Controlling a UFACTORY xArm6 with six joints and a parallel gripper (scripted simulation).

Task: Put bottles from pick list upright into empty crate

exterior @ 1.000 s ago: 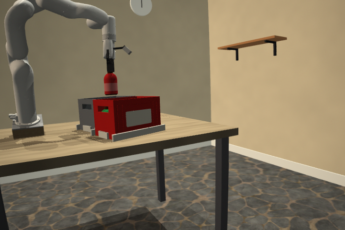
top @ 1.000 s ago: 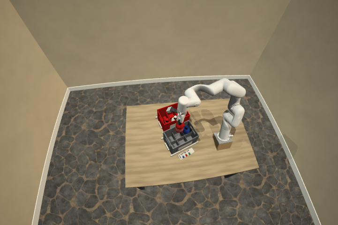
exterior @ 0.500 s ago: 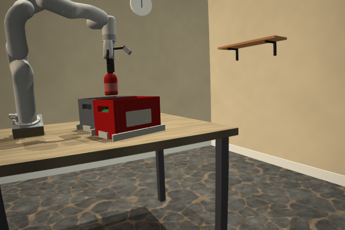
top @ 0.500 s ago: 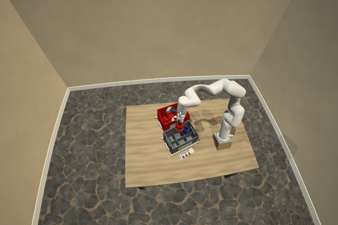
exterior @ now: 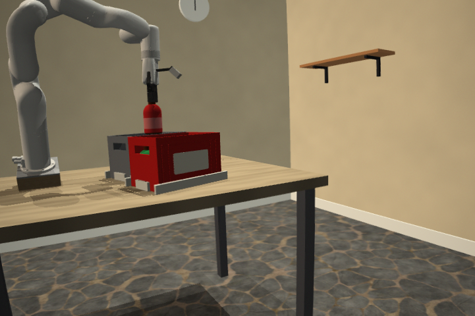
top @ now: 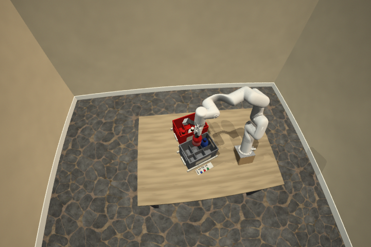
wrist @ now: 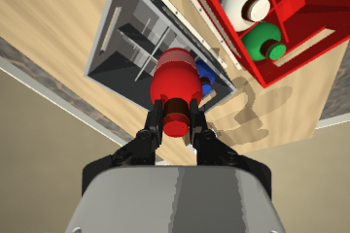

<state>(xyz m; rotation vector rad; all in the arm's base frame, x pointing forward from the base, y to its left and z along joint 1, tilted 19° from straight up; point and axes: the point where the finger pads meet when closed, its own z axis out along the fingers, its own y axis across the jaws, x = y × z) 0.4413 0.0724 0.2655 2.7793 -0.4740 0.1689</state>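
Right now my hand is 3 cm past the grey crate, 4 cm to the right of it and 24 cm above it. The rest, counted from my hand: green-label bottle 5 cm behind, 18 cm to the right, 24 cm below; white-label bottle 3 cm ahead, 15 cm to the right, 24 cm below; blue bottle 8 cm behind, 4 cm to the right, 24 cm below.
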